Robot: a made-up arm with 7 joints.
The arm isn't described. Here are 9 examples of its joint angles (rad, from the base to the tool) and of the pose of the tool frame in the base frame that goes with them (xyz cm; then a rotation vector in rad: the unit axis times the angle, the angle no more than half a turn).
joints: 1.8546 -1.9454 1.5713 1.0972 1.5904 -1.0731 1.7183
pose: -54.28 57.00 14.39 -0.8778 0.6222 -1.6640
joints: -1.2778 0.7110 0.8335 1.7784 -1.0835 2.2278 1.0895
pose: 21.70 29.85 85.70 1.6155 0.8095 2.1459
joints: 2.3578 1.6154 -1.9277 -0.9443 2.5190 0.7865 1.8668
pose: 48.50 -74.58 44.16 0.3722 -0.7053 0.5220
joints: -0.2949 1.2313 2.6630 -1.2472 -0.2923 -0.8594 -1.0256
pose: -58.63 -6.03 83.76 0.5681 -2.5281 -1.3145
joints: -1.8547 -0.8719 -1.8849 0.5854 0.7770 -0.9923 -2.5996
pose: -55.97 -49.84 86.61 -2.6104 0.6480 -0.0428
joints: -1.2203 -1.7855 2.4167 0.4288 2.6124 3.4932 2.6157
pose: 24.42 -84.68 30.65 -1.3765 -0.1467 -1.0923
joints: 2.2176 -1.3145 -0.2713 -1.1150 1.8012 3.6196 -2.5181
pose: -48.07 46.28 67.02 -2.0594 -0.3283 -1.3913
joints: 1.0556 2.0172 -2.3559 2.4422 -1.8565 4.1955 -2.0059
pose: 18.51 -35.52 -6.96 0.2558 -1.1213 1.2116
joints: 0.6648 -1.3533 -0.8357 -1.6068 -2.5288 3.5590 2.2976
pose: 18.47 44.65 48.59 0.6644 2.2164 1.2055
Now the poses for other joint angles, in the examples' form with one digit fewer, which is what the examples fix.
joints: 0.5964 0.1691 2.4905 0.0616 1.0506 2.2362 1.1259
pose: -15.0 -11.9 116.9 -0.098 0.582 2.030
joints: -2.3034 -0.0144 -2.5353 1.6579 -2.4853 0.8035 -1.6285
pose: -14.7 53.9 82.2 -0.823 0.652 0.071
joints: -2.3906 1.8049 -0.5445 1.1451 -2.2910 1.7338 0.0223
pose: 51.8 64.5 50.1 -0.617 -0.443 -1.514
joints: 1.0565 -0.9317 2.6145 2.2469 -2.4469 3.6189 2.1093
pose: 4.9 10.6 80.1 -2.267 1.338 -1.595
